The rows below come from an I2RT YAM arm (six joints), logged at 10 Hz.
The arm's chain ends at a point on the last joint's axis. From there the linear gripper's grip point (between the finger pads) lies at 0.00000 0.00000 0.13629 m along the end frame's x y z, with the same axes.
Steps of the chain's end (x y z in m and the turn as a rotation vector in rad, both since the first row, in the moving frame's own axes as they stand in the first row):
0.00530 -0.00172 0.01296 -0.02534 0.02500 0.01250
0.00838 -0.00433 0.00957 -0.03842 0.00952 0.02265
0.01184 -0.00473 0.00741 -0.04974 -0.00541 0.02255
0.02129 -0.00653 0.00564 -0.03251 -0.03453 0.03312
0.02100 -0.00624 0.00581 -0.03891 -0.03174 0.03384
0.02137 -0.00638 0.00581 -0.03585 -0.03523 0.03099
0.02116 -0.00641 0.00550 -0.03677 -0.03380 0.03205
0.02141 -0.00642 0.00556 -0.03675 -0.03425 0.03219
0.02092 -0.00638 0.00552 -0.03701 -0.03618 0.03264
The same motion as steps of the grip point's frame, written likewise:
0.00868 0.00175 0.01287 -0.02534 0.02500 0.01250
0.00962 0.00092 0.00946 -0.03842 0.00952 0.02265
0.01103 0.00204 0.00724 -0.04974 -0.00541 0.02255
0.01651 -0.00218 0.00549 -0.03251 -0.03453 0.03312
0.01659 -0.00101 0.00564 -0.03891 -0.03174 0.03384
0.01650 -0.00157 0.00564 -0.03585 -0.03523 0.03099
0.01648 -0.00148 0.00533 -0.03677 -0.03380 0.03205
0.01666 -0.00149 0.00539 -0.03675 -0.03425 0.03219
0.01591 -0.00142 0.00534 -0.03701 -0.03618 0.03264

